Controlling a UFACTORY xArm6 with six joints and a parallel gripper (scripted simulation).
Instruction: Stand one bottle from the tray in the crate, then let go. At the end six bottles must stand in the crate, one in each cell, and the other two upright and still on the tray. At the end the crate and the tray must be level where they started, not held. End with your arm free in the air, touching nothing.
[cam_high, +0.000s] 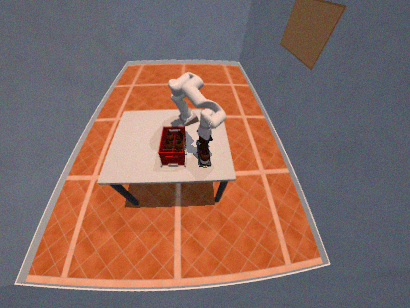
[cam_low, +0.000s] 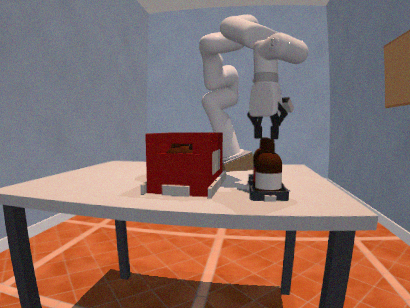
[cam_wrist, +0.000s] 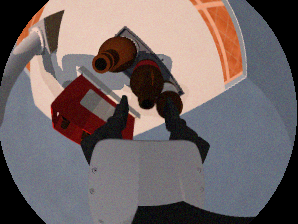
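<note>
Now: hand 90 mm above the brown bottle. The rest, counted from my hand: red crate 70 mm behind, 240 mm to the right, 90 mm below; tray 160 mm below.
</note>
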